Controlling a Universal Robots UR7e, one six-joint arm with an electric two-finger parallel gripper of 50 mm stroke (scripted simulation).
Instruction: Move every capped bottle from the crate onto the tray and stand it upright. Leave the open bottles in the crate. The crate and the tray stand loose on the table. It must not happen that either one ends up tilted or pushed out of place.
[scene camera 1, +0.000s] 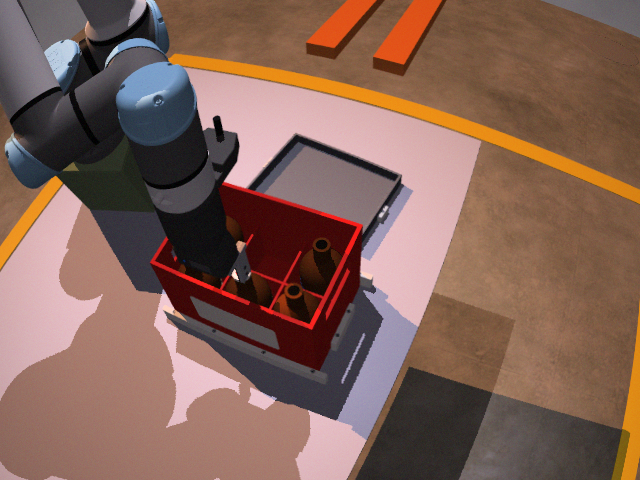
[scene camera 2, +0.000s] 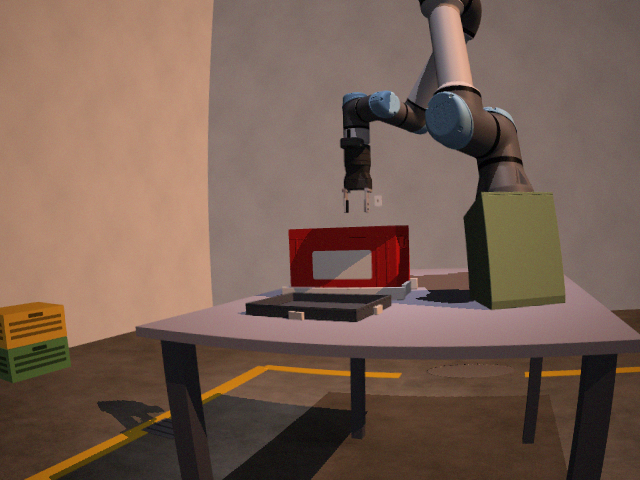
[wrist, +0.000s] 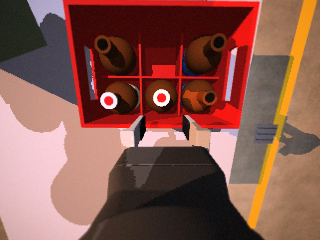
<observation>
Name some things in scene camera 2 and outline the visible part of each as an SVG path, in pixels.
My gripper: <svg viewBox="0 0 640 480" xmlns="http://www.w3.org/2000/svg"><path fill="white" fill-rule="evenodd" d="M344 150L344 167L346 171L344 177L344 188L346 189L342 189L344 193L344 213L349 213L348 193L353 189L364 189L364 212L369 212L369 192L372 192L370 150Z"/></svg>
A dark tray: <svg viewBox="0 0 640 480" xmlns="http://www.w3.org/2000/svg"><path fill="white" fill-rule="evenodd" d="M245 303L246 315L289 318L289 311L304 312L304 319L341 322L358 322L373 315L373 307L377 305L383 305L383 310L392 306L391 295L298 292Z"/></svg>
</observation>
